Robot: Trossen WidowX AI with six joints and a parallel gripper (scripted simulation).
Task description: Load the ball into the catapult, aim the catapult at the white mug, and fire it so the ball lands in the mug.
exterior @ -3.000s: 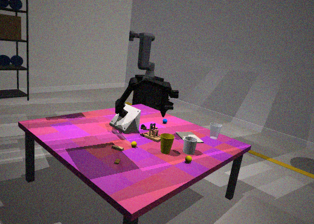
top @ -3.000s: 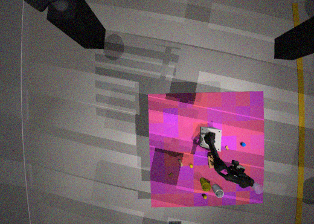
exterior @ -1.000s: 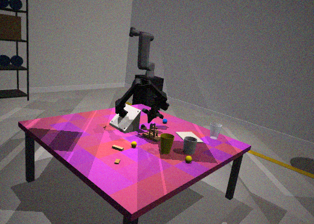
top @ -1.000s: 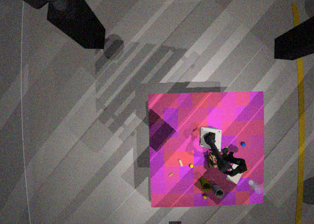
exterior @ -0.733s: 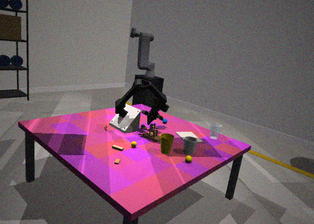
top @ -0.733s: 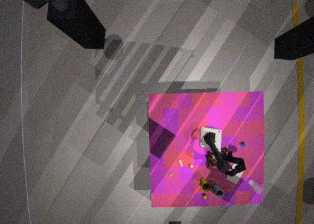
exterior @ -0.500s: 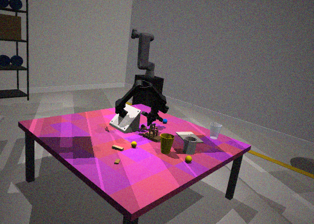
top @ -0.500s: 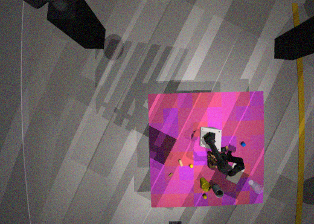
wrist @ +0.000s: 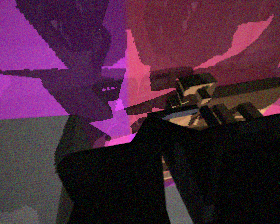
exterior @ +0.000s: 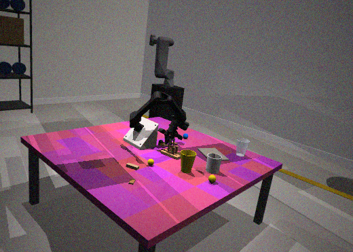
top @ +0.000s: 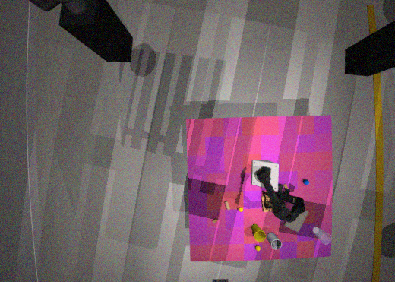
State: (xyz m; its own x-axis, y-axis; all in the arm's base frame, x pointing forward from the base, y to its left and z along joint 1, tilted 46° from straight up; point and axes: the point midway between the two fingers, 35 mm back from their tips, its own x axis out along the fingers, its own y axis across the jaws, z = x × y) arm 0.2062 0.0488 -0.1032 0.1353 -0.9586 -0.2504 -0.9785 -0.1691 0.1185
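My gripper tip is 40 mm to the left of the black ball and 30 mm below it. Round my gripper tip: yellow cup 330 mm ahead, 110 mm to the right; blue ball 110 mm behind, 310 mm to the left, 10 mm below; wooden catapult 60 mm ahead, 10 mm to the right, 20 mm above.
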